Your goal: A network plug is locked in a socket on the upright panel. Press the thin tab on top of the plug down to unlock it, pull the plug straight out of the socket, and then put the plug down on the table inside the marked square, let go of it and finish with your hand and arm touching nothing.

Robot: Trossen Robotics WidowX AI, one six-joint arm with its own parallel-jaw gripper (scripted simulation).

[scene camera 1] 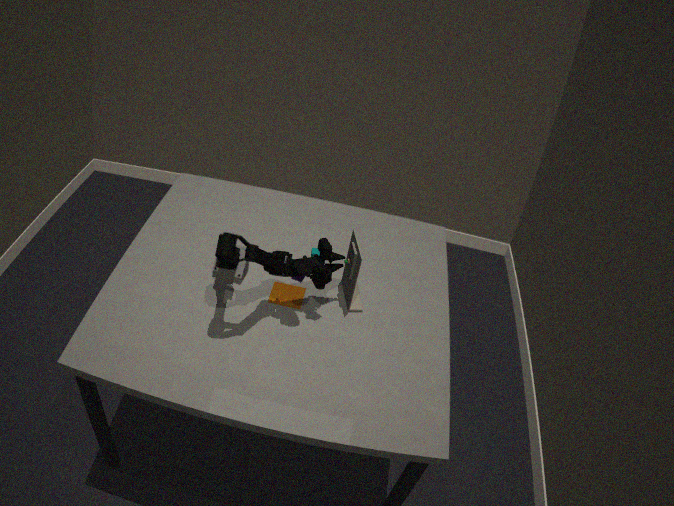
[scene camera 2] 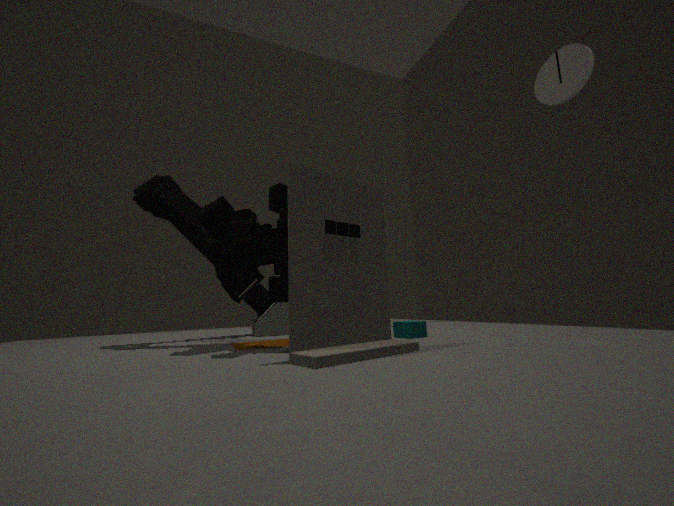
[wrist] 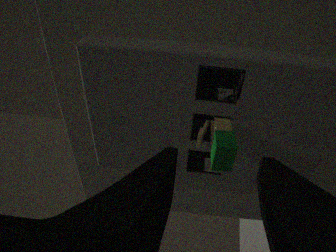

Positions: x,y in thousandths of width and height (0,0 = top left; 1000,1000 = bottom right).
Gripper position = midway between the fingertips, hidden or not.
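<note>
On scene camera 1 you'd see my gripper (scene camera 1: 511,517), plus an upright panel (scene camera 1: 520,542) and an orange marked square (scene camera 1: 421,582). The wrist view has my gripper too (wrist: 647,649), and there's a network plug (wrist: 668,585) in it as well.
</note>
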